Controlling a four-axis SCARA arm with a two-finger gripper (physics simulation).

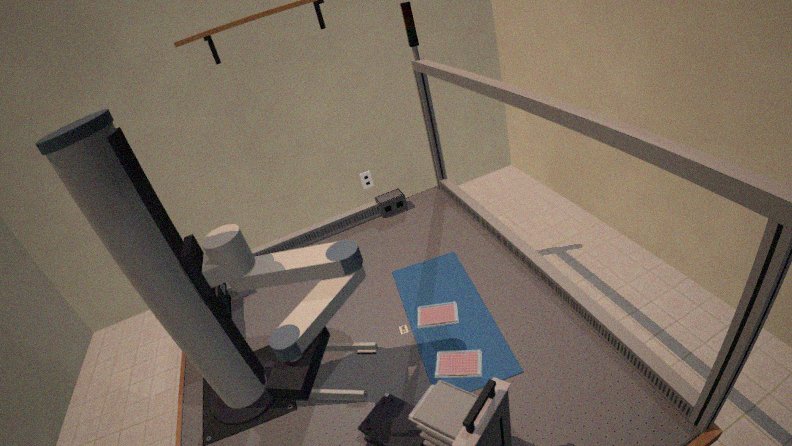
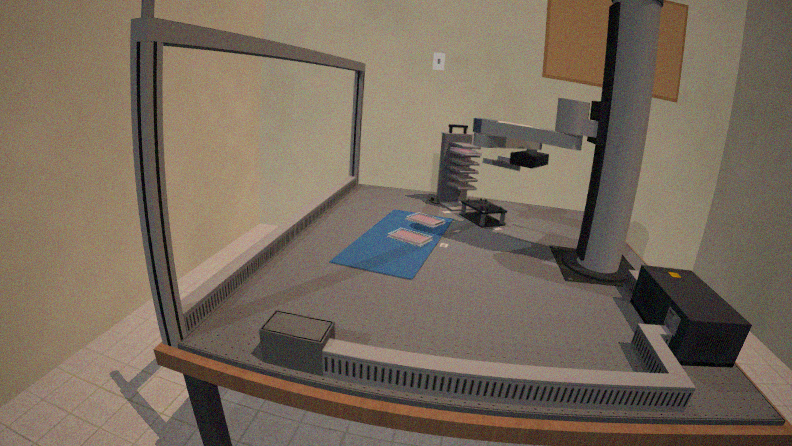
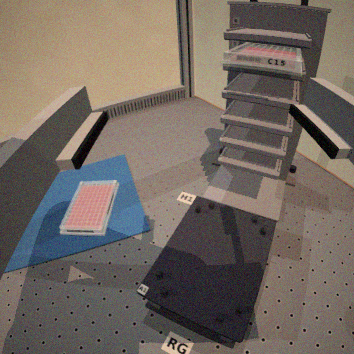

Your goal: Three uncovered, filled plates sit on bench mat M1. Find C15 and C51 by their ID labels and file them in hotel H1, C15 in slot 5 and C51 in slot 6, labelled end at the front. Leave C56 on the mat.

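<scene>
Plate C15 lies on the second shelf from the top of hotel H1, with its label at the front. The other H1 shelves that show hold no plate. A pink-filled plate lies on the blue mat M1 at the hotel end. A second one lies farther along. Neither mat plate's ID is readable. My gripper is open and empty, above the bench in front of the hotel.
A low black stand, with an RG tag beside it, stands in front of the hotel. A guard frame runs beyond the mat. A grey box and a black controller box stand on the bench.
</scene>
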